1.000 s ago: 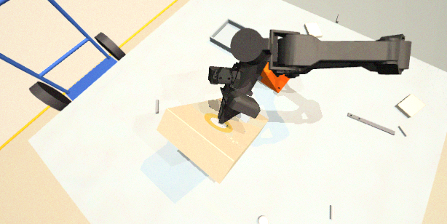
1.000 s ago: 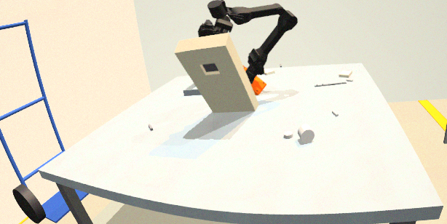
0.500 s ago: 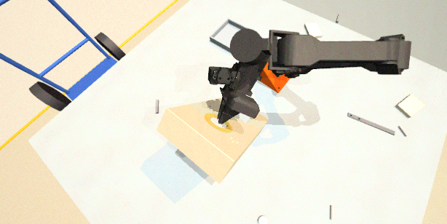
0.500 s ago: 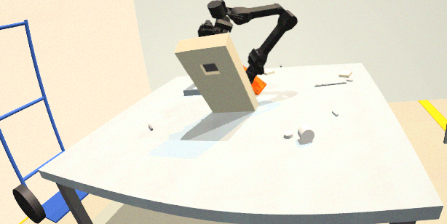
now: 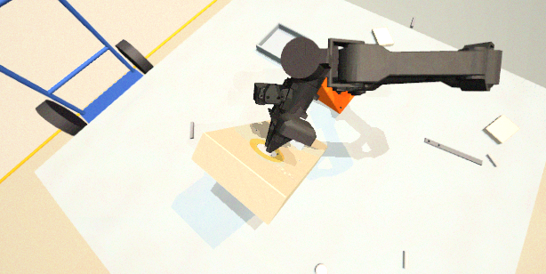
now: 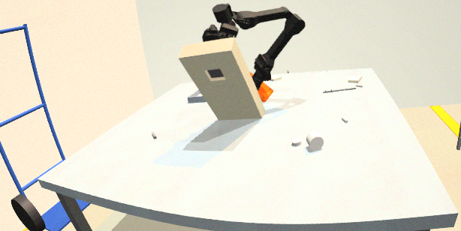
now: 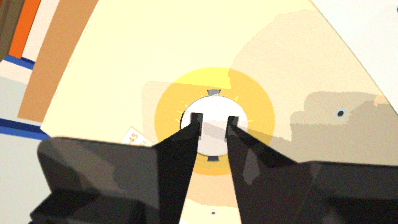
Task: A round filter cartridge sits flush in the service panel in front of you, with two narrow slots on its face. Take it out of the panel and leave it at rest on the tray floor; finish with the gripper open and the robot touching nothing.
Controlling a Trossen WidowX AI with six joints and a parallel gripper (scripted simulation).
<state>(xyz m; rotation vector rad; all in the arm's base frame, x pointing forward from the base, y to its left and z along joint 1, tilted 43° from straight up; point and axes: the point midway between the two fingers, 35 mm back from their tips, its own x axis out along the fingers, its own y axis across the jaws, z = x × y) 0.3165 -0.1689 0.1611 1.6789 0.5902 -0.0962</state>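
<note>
My gripper tip is 1 cm short of the white round filter cartridge and 1 cm above it. The rest, counted from my gripper tip: grey tray 44 cm behind, 27 cm to the right, 24 cm below; tan service panel 8 cm below, 3 cm behind.
</note>
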